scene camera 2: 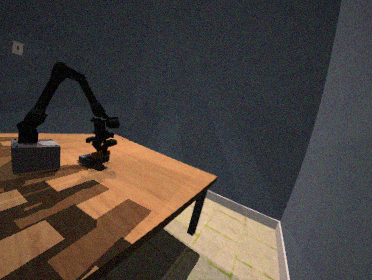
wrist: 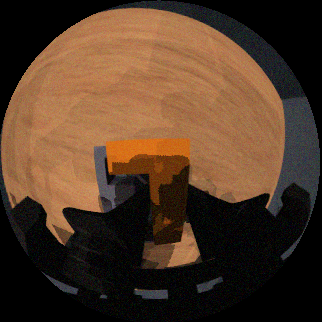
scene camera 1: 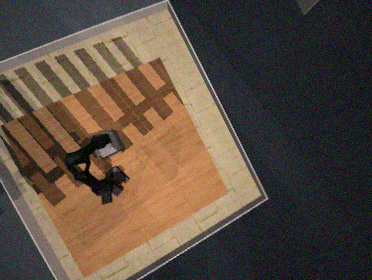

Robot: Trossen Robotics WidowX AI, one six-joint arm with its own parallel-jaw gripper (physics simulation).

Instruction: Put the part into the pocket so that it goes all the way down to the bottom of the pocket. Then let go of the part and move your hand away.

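Seen in the pictures: gripper, fingertip midpoint: point(scene camera 2: 102, 155) point(wrist: 165, 186) point(scene camera 1: 117, 183); arm's base, link origin: point(scene camera 2: 27, 142) point(scene camera 1: 105, 139).
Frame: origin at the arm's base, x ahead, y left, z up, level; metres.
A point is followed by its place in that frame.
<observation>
The part point(wrist: 172, 148) @[x 0.361, y -0.069, z -0.038 m] is an orange L-shaped piece; a bit of its orange also shows in scene camera 1 point(scene camera 1: 122, 184) @[x 0.349, y -0.043, z -0.040 m]. My gripper point(wrist: 165, 186) @[x 0.325, y -0.082, z -0.063 m] point(scene camera 2: 102, 151) @[x 0.325, y -0.082, z -0.063 m] is shut on the part's long arm. The dark grey block with the pocket point(wrist: 101, 167) @[x 0.321, y -0.014, z -0.069 m] point(scene camera 2: 87, 160) @[x 0.233, y -0.112, z -0.075 m] lies on the table below the part. In the wrist view its left wall shows beyond the part's short arm, with a dark stretch of the pocket under that arm. The part and fingers hide the rest of the block. The part is low over the block; whether they touch cannot be told.
The wooden table point(scene camera 1: 170, 200) @[x 0.646, y 0.212, z -0.104 m] point(scene camera 2: 160, 175) @[x 0.527, y -0.386, z -0.105 m] point(wrist: 150, 80) @[x 0.450, y -0.024, z -0.105 m] carries striped shadows. The arm's grey base box point(scene camera 1: 114, 145) @[x 0.065, y 0.037, z -0.003 m] point(scene camera 2: 35, 157) @[x 0.022, y -0.099, z -0.042 m] stands near the block. The table's edge lies beyond the gripper in scene camera 2.
</observation>
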